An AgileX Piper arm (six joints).
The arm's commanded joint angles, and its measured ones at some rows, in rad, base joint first. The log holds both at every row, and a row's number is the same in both.
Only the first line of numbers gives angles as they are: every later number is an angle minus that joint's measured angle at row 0.
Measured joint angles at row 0:
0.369 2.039 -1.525 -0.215 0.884 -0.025
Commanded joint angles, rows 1 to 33:
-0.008 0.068 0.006 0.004 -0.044 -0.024
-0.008 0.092 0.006 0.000 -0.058 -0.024
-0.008 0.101 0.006 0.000 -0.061 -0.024
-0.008 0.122 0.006 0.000 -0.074 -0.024
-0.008 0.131 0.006 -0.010 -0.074 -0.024
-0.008 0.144 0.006 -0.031 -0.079 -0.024
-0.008 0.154 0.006 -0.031 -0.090 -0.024
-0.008 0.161 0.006 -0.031 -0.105 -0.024
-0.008 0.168 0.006 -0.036 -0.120 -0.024
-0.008 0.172 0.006 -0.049 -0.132 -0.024
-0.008 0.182 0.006 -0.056 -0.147 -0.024
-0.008 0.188 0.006 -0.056 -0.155 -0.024
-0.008 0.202 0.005 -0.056 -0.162 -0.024
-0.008 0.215 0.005 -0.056 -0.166 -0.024
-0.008 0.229 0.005 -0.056 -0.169 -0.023
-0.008 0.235 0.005 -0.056 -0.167 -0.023
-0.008 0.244 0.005 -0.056 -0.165 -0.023
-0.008 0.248 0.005 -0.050 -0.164 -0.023
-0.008 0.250 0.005 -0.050 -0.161 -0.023
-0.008 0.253 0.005 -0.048 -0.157 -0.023
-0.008 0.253 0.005 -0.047 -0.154 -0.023
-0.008 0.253 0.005 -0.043 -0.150 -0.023
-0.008 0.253 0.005 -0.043 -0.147 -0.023
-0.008 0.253 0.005 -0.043 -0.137 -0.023
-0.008 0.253 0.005 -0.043 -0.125 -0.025
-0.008 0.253 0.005 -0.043 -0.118 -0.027
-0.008 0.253 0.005 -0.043 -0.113 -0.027
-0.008 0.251 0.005 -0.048 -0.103 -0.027
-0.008 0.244 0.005 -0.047 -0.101 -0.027
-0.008 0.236 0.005 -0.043 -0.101 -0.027
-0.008 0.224 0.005 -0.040 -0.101 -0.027
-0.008 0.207 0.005 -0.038 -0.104 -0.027
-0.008 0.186 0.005 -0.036 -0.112 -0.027
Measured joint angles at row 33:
0.001 0.213 -0.011 -0.034 -0.159 -0.020
